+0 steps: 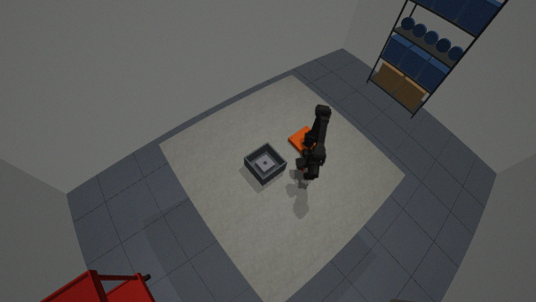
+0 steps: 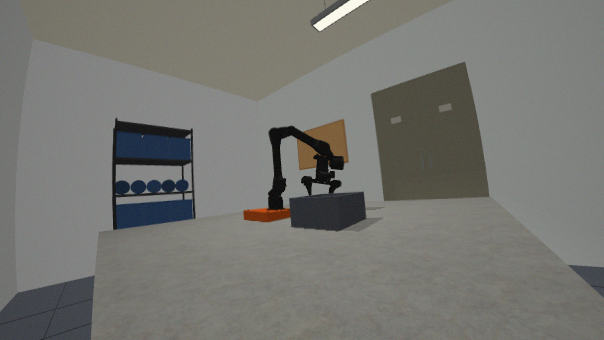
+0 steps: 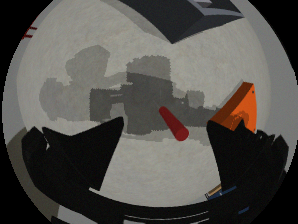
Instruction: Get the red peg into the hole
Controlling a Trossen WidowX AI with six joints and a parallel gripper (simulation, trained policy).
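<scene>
My gripper tip is 3 cm above the red peg and 1 cm past it. From my gripper tip the other things lie so: grey box 21 cm to the right, 13 cm ahead, 4 cm below.
</scene>
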